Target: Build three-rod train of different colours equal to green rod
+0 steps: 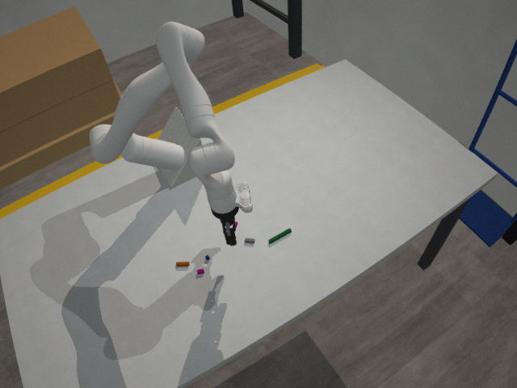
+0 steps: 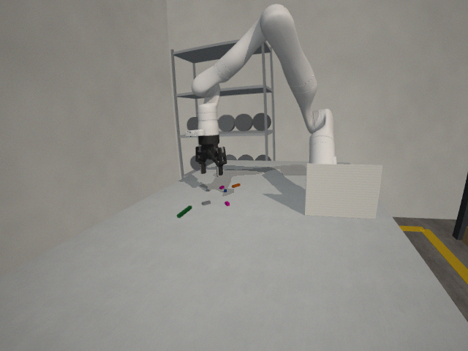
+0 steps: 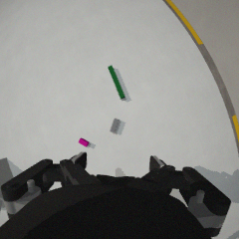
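Right now the grey rod is 1 cm ahead of my hand, 5 cm to the left of it and 10 cm below it. Also, from my hand: blue rod: 1 cm behind, 9 cm to the right, 10 cm below; then orange rod: 4 cm behind, 17 cm to the right, 10 cm below; then green rod: 4 cm ahead, 14 cm to the left, 10 cm below.
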